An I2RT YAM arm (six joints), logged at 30 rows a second.
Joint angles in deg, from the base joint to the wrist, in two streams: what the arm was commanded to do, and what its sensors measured. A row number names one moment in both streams.
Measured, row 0:
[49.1 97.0 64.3 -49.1 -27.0 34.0]
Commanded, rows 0 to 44:
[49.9 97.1 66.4 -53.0 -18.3 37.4]
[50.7 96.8 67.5 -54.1 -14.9 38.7]
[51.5 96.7 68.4 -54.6 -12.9 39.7]
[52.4 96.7 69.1 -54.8 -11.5 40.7]
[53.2 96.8 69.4 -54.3 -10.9 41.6]
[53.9 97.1 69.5 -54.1 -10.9 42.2]
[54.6 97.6 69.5 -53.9 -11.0 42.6]
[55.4 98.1 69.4 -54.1 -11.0 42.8]
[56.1 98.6 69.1 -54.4 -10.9 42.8]
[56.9 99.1 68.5 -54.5 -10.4 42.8]
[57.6 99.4 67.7 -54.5 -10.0 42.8]
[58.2 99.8 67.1 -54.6 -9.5 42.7]
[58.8 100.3 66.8 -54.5 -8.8 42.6]
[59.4 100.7 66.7 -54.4 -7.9 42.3]
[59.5 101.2 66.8 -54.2 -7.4 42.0]
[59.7 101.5 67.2 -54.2 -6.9 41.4]
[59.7 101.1 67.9 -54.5 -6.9 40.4]
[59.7 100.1 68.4 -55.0 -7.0 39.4]
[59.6 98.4 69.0 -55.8 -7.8 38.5]
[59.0 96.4 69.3 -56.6 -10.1 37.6]
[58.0 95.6 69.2 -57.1 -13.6 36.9]
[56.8 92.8 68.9 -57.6 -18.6 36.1]
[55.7 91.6 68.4 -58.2 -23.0 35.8]
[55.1 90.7 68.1 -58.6 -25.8 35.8]
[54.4 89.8 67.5 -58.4 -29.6 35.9]
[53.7 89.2 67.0 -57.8 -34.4 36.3]
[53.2 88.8 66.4 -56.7 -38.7 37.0]
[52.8 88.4 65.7 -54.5 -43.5 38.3]
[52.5 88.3 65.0 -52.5 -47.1 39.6]
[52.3 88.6 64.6 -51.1 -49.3 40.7]
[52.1 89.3 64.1 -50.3 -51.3 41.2]
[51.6 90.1 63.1 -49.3 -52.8 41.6]
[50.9 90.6 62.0 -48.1 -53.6 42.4]
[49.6 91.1 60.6 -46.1 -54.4 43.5]
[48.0 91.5 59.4 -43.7 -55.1 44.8]
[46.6 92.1 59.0 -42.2 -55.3 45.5]
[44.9 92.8 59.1 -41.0 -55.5 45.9]
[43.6 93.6 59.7 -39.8 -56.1 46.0]
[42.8 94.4 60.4 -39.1 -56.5 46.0]
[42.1 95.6 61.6 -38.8 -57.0 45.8]
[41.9 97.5 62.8 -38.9 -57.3 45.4]
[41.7 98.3 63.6 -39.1 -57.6 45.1]
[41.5 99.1 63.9 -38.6 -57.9 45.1]
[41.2 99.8 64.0 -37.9 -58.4 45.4]
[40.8 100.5 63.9 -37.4 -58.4 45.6]
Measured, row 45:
[41.5 99.5 63.5 -39.7 -54.8 44.8]
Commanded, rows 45 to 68:
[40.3 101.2 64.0 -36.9 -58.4 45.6]
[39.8 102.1 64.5 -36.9 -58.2 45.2]
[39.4 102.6 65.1 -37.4 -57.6 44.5]
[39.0 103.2 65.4 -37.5 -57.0 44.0]
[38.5 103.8 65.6 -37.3 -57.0 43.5]
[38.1 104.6 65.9 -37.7 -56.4 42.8]
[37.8 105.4 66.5 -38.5 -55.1 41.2]
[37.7 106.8 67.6 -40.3 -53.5 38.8]
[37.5 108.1 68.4 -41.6 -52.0 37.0]
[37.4 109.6 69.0 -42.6 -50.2 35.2]
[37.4 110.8 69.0 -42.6 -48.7 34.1]
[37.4 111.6 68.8 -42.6 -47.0 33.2]
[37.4 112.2 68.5 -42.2 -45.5 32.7]
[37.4 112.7 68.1 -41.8 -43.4 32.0]
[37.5 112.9 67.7 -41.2 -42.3 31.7]
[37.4 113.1 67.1 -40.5 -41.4 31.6]
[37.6 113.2 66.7 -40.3 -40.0 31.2]
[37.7 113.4 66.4 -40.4 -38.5 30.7]
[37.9 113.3 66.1 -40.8 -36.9 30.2]
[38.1 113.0 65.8 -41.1 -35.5 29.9]
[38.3 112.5 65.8 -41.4 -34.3 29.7]
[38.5 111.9 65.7 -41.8 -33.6 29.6]
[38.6 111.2 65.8 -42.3 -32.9 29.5]
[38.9 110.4 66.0 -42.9 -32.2 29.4]
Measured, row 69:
[38.7 111.2 66.0 -39.9 -44.8 26.4]
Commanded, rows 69 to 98:
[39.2 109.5 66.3 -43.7 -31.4 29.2]
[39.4 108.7 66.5 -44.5 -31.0 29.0]
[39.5 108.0 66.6 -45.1 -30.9 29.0]
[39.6 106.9 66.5 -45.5 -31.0 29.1]
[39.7 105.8 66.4 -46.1 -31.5 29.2]
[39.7 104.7 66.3 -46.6 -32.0 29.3]
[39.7 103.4 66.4 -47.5 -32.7 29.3]
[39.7 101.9 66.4 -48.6 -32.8 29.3]
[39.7 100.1 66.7 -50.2 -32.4 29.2]
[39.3 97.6 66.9 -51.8 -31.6 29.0]
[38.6 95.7 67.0 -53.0 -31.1 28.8]
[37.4 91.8 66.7 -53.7 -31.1 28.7]
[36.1 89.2 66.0 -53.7 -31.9 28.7]
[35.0 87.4 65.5 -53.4 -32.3 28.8]
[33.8 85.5 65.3 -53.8 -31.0 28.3]
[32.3 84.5 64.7 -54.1 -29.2 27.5]
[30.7 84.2 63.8 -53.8 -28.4 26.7]
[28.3 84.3 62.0 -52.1 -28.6 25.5]
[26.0 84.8 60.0 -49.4 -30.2 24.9]
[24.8 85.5 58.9 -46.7 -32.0 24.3]
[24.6 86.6 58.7 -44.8 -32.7 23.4]
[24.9 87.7 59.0 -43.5 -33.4 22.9]
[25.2 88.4 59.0 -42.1 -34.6 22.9]
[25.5 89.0 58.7 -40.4 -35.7 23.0]
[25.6 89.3 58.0 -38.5 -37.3 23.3]
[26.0 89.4 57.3 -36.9 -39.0 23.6]
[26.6 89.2 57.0 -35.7 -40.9 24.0]
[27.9 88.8 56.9 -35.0 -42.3 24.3]
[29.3 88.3 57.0 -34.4 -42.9 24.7]
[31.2 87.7 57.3 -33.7 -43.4 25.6]
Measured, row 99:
[28.5 88.8 57.0 -38.3 -38.2 25.0]
